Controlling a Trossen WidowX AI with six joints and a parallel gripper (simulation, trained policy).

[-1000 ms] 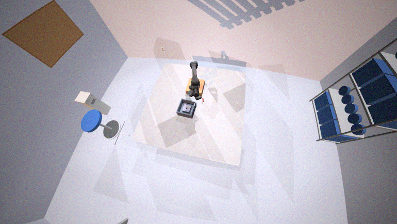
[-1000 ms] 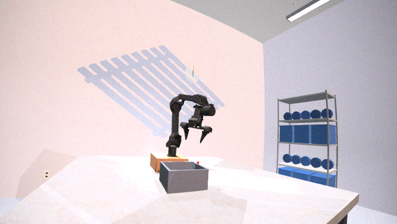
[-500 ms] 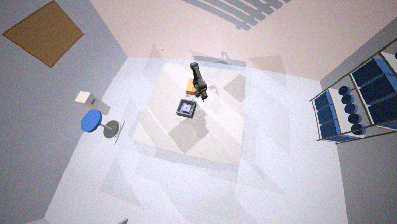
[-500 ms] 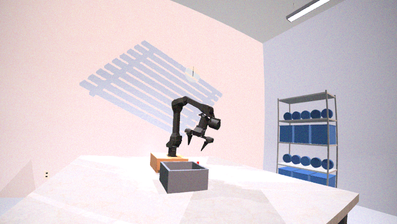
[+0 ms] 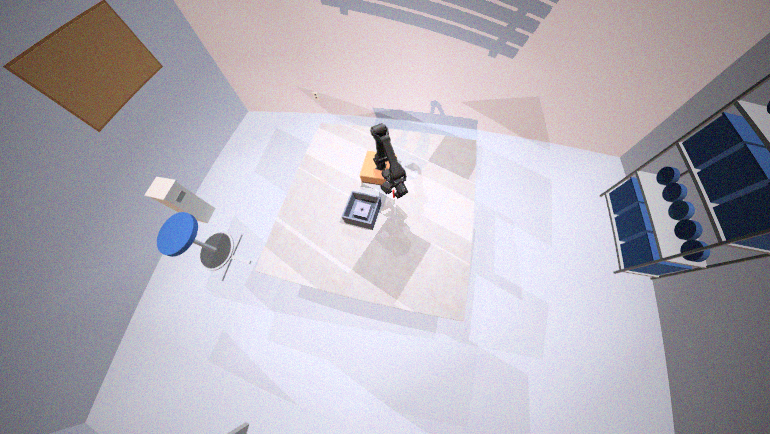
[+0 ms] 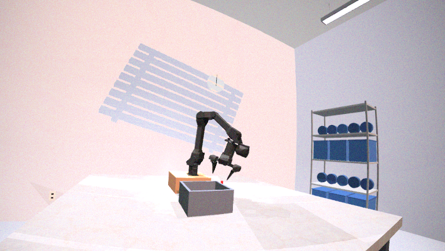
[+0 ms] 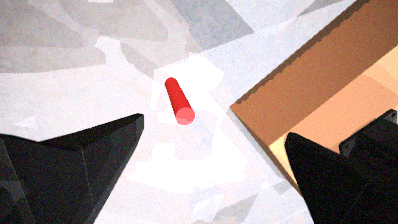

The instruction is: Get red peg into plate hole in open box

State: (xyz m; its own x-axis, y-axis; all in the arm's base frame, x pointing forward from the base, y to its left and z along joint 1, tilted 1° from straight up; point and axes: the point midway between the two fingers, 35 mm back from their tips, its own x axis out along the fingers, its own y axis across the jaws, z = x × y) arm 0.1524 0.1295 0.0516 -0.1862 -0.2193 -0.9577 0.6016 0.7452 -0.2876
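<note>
Right now the red peg is 60 mm below my gripper tip, 10 mm to the left of it and 10 mm ahead of it. Also, from my gripper tip: pale plate 180 mm ahead, 140 mm to the right, 60 mm below; grey box 180 mm ahead, 140 mm to the right, 80 mm below.
</note>
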